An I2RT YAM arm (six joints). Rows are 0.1 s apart.
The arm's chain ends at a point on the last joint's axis. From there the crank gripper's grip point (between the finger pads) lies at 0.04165 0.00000 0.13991 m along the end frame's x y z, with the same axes.
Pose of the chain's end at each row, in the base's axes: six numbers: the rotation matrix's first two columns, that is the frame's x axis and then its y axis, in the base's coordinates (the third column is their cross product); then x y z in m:
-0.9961 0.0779 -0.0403 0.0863 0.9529 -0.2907 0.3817 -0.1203 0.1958
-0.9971 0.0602 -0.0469 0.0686 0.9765 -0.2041 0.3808 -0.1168 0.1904
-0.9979 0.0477 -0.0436 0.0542 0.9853 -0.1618 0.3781 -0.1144 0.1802
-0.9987 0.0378 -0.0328 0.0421 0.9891 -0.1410 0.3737 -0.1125 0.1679
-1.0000 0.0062 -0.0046 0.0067 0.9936 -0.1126 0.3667 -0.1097 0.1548
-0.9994 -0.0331 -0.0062 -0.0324 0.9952 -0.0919 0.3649 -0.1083 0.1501
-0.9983 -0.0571 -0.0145 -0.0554 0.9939 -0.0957 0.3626 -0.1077 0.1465
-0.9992 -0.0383 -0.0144 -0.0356 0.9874 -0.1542 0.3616 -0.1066 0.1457
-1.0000 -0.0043 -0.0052 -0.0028 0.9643 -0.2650 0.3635 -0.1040 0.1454
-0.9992 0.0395 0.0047 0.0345 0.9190 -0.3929 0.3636 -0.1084 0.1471
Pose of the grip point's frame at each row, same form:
-0.9961 0.0779 -0.0403 0.0863 0.9529 -0.2907 0.3424 -0.1581 0.0604
-0.9971 0.0602 -0.0469 0.0686 0.9765 -0.2041 0.3440 -0.1432 0.0516
-0.9979 0.0477 -0.0436 0.0542 0.9853 -0.1618 0.3415 -0.1353 0.0405
-0.9987 0.0378 -0.0328 0.0421 0.9891 -0.1410 0.3359 -0.1308 0.0281
-1.0000 0.0062 -0.0046 0.0067 0.9936 -0.1126 0.3256 -0.1252 0.0156
-0.9994 -0.0331 -0.0062 -0.0324 0.9952 -0.0919 0.3246 -0.1225 0.0105
-0.9983 -0.0571 -0.0145 -0.0554 0.9939 -0.0957 0.3238 -0.1233 0.0066
-0.9992 -0.0383 -0.0144 -0.0356 0.9874 -0.1542 0.3228 -0.1297 0.0069
-1.0000 -0.0043 -0.0052 -0.0028 0.9643 -0.2650 0.3227 -0.1413 0.0103
-0.9992 0.0395 0.0047 0.0345 0.9190 -0.3929 0.3192 -0.1617 0.0186

